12 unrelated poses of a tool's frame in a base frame.
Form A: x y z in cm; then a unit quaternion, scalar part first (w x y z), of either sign.
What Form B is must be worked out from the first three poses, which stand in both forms.
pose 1, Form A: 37.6, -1.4, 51.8, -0.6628, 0.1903, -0.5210, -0.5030
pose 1, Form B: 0.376, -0.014, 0.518, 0.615, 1.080, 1.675
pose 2, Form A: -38.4, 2.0, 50.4, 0.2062, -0.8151, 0.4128, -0.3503
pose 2, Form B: -0.384, 0.020, 0.504, -2.390, -0.412, -1.102
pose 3, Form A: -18.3, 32.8, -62.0, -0.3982, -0.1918, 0.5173, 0.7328
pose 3, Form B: -0.183, 0.328, -0.620, 1.165, -0.131, -2.233
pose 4, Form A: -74.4, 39.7, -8.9, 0.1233, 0.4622, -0.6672, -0.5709
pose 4, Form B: -0.744, 0.397, -0.089, 1.919, 0.372, -2.192
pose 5, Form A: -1.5, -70.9, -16.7, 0.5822, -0.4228, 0.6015, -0.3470
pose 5, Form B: -0.015, -0.709, -0.167, -1.660, 0.419, -1.532
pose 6, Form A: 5.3, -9.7, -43.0, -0.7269, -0.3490, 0.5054, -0.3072
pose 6, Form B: 0.053, -0.097, -0.430, 0.676, -1.251, 0.303
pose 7, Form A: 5.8, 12.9, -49.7, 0.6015, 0.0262, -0.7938, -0.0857
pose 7, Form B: 0.058, 0.129, -0.497, 2.572, -1.255, -2.657
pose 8, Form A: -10.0, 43.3, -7.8, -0.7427, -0.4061, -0.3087, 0.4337
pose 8, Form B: -0.100, 0.433, -0.078, 0.610, 0.946, -0.737
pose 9, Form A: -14.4, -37.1, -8.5, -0.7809, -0.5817, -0.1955, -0.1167
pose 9, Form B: -0.144, -0.371, -0.085, 1.318, 0.170, 0.429
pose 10, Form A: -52.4, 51.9, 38.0, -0.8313, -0.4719, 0.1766, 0.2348
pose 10, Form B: -0.524, 0.519, 0.380, 1.055, -0.072, -0.593
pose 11, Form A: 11.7, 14.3, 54.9, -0.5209, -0.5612, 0.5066, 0.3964
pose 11, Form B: 0.117, 0.143, 0.549, 1.715, -0.083, -1.397
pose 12, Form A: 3.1, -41.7, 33.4, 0.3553, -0.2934, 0.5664, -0.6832
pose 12, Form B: 0.031, -0.417, 0.334, -1.384, 0.002, -2.184
